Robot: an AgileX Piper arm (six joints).
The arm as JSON. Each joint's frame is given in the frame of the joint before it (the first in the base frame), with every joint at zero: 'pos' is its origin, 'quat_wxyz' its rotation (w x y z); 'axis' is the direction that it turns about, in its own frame. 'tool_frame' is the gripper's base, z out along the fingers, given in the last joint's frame.
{
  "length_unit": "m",
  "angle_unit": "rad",
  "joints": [
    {
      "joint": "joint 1",
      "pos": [
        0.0,
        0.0,
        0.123
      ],
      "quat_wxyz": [
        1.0,
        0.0,
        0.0,
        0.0
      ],
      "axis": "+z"
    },
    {
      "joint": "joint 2",
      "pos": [
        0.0,
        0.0,
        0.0
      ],
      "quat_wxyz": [
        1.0,
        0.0,
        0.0,
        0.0
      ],
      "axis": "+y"
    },
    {
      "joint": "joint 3",
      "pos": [
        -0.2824,
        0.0,
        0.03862
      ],
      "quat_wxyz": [
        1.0,
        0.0,
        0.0,
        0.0
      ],
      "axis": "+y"
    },
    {
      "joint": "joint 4",
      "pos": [
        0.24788,
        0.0,
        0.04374
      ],
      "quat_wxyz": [
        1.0,
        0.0,
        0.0,
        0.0
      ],
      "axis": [
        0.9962,
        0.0,
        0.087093
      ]
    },
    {
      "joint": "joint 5",
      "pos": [
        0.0,
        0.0,
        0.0
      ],
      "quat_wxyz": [
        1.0,
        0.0,
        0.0,
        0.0
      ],
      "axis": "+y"
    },
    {
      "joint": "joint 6",
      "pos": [
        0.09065,
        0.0,
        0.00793
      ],
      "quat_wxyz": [
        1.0,
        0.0,
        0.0,
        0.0
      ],
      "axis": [
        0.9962,
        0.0,
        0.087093
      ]
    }
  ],
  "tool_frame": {
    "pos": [
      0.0,
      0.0,
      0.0
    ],
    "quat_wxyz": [
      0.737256,
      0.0,
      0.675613,
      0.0
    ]
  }
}
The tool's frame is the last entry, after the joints.
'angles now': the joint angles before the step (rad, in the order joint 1, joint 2, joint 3, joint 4, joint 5, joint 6). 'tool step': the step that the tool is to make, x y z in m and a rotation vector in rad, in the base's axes. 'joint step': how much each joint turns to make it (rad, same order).
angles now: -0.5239 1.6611 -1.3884 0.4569 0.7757 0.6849
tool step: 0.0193 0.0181 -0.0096 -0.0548 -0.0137 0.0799
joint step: 0.0738 0.0330 0.0000 -0.0112 -0.0648 -0.0423
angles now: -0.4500 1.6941 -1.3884 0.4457 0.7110 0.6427
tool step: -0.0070 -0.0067 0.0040 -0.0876 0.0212 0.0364
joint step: -0.0161 -0.0154 -0.0003 -0.0605 0.0096 -0.0484
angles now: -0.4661 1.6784 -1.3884 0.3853 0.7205 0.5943
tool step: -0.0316 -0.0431 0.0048 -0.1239 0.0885 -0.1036
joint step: -0.1167 -0.0262 -0.0001 -0.1810 0.0344 0.0402
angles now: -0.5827 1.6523 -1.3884 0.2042 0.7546 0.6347
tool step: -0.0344 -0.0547 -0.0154 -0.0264 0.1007 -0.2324
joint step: -0.1456 0.0363 -0.0002 -0.1725 0.0155 0.1502
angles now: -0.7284 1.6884 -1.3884 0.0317 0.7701 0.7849
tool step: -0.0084 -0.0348 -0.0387 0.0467 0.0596 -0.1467
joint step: -0.0702 0.1051 0.0003 -0.0678 -0.0299 0.1107
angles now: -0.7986 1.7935 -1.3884 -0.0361 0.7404 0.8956
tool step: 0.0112 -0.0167 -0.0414 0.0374 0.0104 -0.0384
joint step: -0.0094 0.1166 -0.0070 0.0007 -0.0746 0.0355
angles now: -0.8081 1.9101 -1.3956 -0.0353 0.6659 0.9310
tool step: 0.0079 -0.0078 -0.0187 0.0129 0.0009 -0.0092
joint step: 0.0001 0.0624 -0.0215 0.0038 -0.0308 0.0096
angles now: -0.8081 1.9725 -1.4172 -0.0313 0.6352 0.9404
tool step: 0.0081 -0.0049 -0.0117 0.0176 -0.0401 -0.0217
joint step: 0.0001 0.0429 -0.0178 0.0457 -0.0400 0.0011
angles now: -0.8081 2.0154 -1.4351 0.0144 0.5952 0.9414
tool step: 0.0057 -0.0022 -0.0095 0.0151 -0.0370 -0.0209
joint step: 0.0013 0.0288 -0.0045 0.0432 -0.0390 0.0001
